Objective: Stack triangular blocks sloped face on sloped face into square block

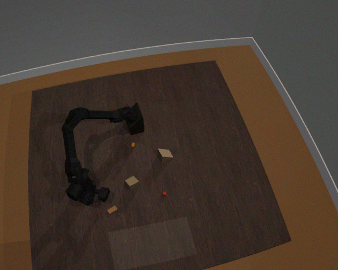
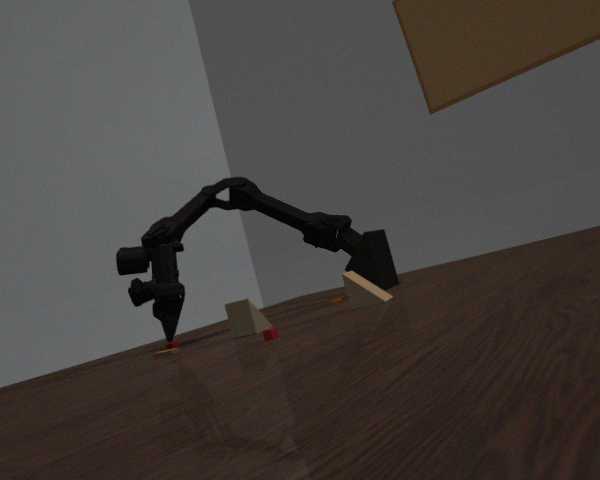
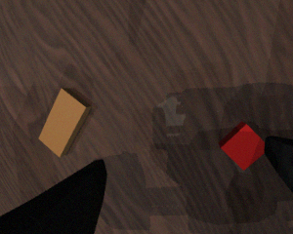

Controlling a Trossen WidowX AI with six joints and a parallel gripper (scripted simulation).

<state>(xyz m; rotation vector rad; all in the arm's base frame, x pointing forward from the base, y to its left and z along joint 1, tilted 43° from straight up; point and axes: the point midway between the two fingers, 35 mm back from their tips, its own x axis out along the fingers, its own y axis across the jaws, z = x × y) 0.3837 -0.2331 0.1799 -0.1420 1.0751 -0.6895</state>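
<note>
Right now my gripper tip is 70 mm to the right of the flat tan piece, 60 mm short of it and 20 mm above it. The rest, counted from my gripper tip: orange piece 270 mm behind, 260 mm to the left, 20 mm below.
</note>
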